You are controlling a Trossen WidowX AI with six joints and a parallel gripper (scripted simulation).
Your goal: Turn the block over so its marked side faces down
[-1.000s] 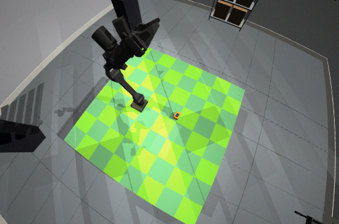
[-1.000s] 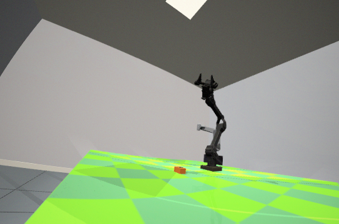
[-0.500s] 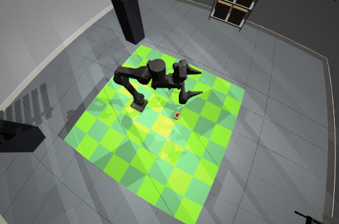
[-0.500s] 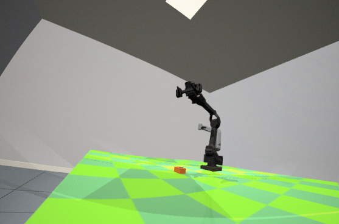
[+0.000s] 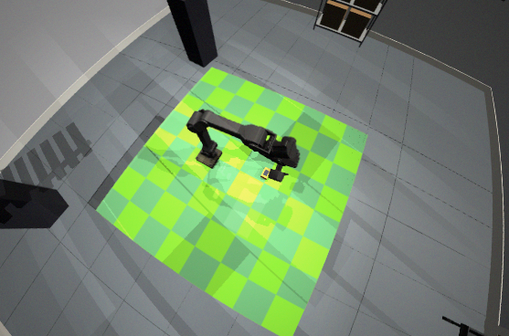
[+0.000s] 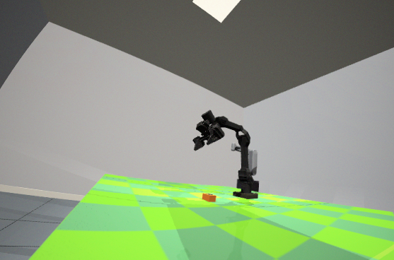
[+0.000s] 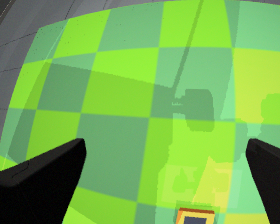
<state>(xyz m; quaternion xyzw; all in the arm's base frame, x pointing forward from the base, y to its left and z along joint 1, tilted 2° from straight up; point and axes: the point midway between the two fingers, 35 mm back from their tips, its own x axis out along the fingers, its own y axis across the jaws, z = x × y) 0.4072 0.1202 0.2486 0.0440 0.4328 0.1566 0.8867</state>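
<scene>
Now: the orange block 9 cm behind my gripper tip, 3 cm to the right of it and 22 cm below it.
</scene>
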